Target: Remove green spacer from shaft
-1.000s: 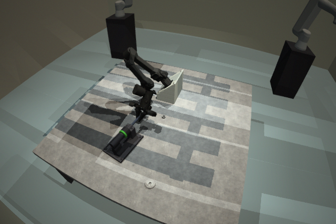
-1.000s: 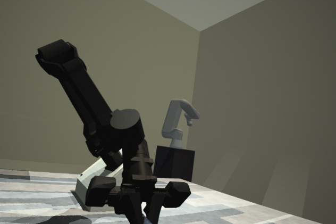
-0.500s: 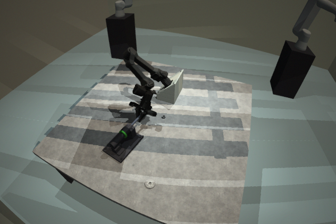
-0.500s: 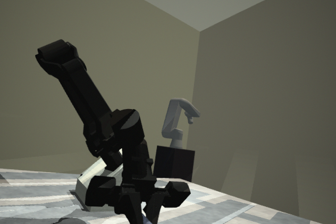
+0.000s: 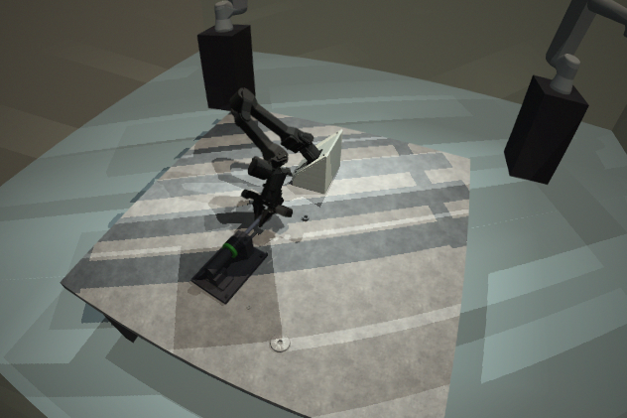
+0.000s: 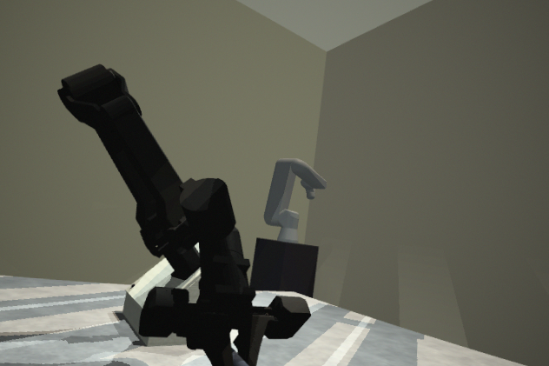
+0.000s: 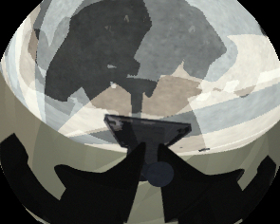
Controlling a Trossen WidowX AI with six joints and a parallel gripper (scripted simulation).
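Now: gripper tip 60 mm short of the blue-grey shaft, 10 mm to the left of it and 20 mm below it. Round my gripper tip: green spacer: 140 mm ahead, 30 mm to the right, 20 mm above.
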